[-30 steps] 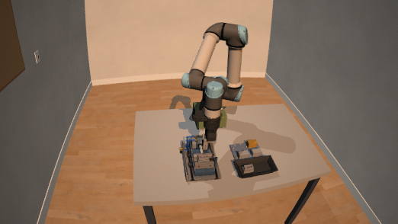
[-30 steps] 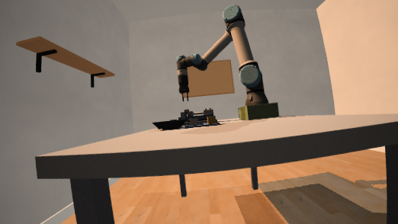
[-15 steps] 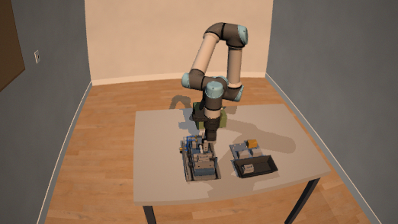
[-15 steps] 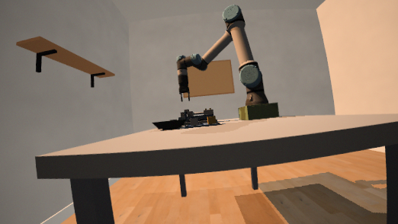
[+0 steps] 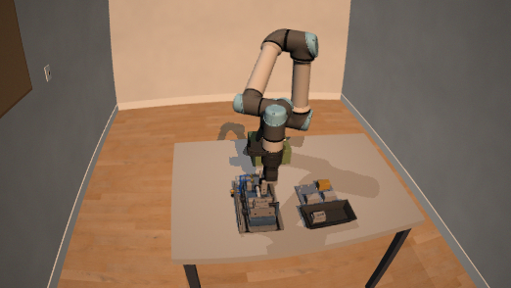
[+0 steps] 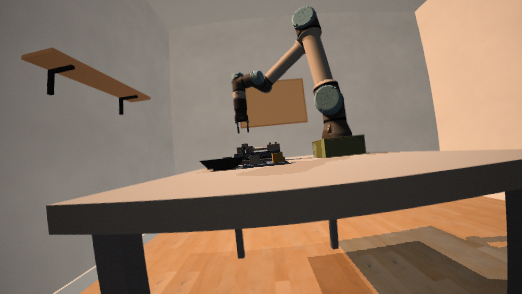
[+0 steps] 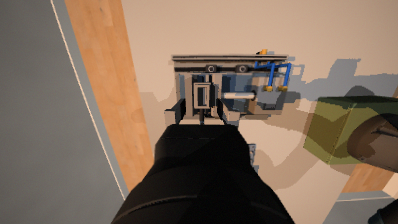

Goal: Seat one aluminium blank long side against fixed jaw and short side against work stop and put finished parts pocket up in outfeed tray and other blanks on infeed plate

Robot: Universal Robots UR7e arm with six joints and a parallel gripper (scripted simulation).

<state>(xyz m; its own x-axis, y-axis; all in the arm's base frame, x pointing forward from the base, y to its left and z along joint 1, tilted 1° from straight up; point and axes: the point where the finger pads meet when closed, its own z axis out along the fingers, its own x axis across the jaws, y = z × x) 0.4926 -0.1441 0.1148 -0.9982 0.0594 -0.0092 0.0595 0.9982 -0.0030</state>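
Right now my hand is 70 mm past the vise and 160 mm above it. Also, from my hand: brass blank: 150 mm behind, 350 mm to the left, 170 mm below.
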